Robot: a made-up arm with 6 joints. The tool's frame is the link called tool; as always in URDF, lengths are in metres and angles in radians. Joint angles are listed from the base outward. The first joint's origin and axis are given. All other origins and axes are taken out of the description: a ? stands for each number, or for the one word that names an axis. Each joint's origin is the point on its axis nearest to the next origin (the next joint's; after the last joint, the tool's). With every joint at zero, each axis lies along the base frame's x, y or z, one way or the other. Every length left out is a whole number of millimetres.
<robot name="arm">
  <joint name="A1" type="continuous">
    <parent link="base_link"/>
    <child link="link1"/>
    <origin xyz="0 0 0.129" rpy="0 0 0"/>
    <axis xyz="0 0 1"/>
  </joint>
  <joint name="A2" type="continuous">
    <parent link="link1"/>
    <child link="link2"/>
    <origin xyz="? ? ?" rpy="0 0 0"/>
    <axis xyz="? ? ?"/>
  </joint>
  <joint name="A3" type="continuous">
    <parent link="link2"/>
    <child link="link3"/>
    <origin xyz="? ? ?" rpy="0 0 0"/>
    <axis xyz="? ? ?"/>
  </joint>
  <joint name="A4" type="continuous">
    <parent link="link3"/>
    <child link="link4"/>
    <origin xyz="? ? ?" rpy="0 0 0"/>
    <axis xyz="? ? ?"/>
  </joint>
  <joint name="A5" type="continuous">
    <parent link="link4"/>
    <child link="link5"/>
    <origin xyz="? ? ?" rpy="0 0 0"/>
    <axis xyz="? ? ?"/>
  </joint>
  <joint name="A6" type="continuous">
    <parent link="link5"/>
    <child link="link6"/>
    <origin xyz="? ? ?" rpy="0 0 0"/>
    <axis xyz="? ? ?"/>
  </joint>
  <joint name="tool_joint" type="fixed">
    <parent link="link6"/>
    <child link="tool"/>
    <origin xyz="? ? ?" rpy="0 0 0"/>
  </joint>
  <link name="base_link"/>
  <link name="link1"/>
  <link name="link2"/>
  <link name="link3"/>
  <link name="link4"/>
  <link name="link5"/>
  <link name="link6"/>
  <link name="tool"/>
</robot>
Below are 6 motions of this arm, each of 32 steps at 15 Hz.
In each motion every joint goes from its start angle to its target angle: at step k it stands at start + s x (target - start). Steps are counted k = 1, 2, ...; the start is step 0. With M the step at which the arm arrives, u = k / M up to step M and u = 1 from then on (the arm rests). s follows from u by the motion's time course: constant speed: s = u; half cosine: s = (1 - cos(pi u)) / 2; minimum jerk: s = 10 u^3 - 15 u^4 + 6 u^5.
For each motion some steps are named. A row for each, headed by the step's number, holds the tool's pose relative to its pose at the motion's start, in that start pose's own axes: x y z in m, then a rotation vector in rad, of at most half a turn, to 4 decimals.
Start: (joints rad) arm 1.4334 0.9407 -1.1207 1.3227 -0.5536 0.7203
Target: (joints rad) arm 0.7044 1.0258 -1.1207 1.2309 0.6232 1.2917
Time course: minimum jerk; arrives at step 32
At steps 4, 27, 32:
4: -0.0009 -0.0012 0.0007 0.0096 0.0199 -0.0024
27: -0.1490 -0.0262 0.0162 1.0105 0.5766 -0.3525
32: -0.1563 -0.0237 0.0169 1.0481 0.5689 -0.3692

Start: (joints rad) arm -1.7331 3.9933 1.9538 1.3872 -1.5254 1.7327
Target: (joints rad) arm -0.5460 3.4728 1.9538 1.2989 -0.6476 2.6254
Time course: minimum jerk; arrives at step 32
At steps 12, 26, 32:
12: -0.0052 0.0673 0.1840 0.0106 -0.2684 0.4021
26: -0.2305 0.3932 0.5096 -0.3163 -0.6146 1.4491
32: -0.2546 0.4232 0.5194 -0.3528 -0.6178 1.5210

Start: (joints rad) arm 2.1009 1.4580 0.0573 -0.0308 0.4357 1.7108
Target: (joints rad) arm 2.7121 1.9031 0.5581 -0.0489 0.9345 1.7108
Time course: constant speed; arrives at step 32
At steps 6, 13, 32:
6: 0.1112 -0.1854 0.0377 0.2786 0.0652 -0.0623
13: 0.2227 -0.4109 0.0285 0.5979 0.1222 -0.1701
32: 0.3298 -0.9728 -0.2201 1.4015 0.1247 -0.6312

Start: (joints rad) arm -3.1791 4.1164 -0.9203 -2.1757 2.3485 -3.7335
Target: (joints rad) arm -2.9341 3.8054 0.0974 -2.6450 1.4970 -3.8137
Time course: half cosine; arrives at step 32
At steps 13, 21, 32:
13: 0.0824 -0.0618 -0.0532 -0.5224 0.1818 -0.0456
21: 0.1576 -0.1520 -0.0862 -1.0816 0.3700 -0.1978
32: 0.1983 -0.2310 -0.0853 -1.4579 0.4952 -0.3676

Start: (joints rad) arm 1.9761 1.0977 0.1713 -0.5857 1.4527 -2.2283
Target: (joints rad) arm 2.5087 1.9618 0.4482 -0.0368 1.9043 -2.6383
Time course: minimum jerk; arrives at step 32
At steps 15, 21, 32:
15: -0.4985 -0.1249 0.2135 -0.2208 -0.5595 -0.6122
21: -0.8760 -0.0369 0.3117 -0.4731 -0.9492 -1.0372
32: -1.0864 0.1014 0.3598 -0.6971 -1.2035 -1.2728

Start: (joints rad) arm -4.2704 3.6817 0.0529 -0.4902 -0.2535 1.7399
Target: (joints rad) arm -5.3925 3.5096 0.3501 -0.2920 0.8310 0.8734
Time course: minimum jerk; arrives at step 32
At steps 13, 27, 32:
13: 0.2028 0.0761 -0.0033 0.2964 0.1721 0.1004
27: 0.4784 0.4158 -0.1455 0.4787 1.0672 0.1156
32: 0.4836 0.4356 -0.1560 0.4659 1.1187 0.1099

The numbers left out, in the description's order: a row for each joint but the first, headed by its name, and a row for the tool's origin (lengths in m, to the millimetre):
A2: xyz 0 0.035 0, axis 0 1 0
A3: xyz 0 0 0.432, axis 0 1 0
A4: xyz 0 0 0.635, axis 0 0 1
A5: xyz 0 0 0, axis 0 1 0
A6: xyz 0 0 0.11, axis 0 0 1
tool: xyz 0 0 0

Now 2 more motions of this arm.
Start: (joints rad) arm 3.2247 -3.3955 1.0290 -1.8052 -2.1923 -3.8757
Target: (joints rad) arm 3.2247 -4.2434 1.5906 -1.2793 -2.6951 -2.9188
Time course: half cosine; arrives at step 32
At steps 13, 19, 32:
13: 0.0210 0.1767 0.0483 -0.1512 0.0975 0.1404
19: 0.0662 0.3008 0.0978 -0.2261 0.2349 0.2404
32: 0.1486 0.4184 0.1653 -0.2343 0.4462 0.3441

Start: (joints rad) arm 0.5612 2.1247 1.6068 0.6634 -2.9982 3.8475
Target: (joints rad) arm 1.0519 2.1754 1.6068 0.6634 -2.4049 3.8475
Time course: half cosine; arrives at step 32
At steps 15, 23, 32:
15: -0.0094 0.0015 -0.0197 -0.0139 -0.2607 0.1449
23: -0.0171 0.0042 -0.0399 0.0012 -0.4864 0.2280
32: -0.0207 0.0065 -0.0511 0.0172 -0.6017 0.2565

